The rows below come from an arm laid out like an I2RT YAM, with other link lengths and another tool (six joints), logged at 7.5 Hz.
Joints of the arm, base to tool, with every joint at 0 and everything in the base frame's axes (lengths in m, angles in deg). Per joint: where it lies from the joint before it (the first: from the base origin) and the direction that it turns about. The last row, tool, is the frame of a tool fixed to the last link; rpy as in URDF.
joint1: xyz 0 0 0.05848 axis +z
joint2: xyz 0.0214 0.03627 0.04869 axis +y
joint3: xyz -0.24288 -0.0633 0 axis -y
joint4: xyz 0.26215 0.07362 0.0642 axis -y
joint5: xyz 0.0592 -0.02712 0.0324 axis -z
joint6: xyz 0.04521 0 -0.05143 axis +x
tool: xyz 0.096 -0.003 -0.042 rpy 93.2 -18.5 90
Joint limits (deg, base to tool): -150..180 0..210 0..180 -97..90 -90..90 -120..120
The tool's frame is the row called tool.
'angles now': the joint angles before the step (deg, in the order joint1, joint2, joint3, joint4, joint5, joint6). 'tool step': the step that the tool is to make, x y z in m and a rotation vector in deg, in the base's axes. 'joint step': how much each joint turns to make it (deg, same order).
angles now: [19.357, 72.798, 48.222, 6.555, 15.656, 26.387]
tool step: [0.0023, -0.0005, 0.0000, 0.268, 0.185, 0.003]
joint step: [-0.361, 0.527, 0.478, -0.089, -0.443, 0.192]
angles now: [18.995, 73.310, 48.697, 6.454, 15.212, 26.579]
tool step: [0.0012, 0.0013, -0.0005, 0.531, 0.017, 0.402]
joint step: [-0.156, 0.321, 0.083, 0.312, -0.688, 0.320]
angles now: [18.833, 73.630, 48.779, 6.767, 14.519, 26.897]
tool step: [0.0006, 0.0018, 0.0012, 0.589, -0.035, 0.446]
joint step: [-0.044, 0.114, 0.255, -0.011, -0.635, 0.379]
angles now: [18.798, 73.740, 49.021, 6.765, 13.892, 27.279]
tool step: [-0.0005, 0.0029, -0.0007, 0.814, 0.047, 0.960]
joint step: [-0.053, 0.000, -0.226, 0.340, -1.205, 0.449]
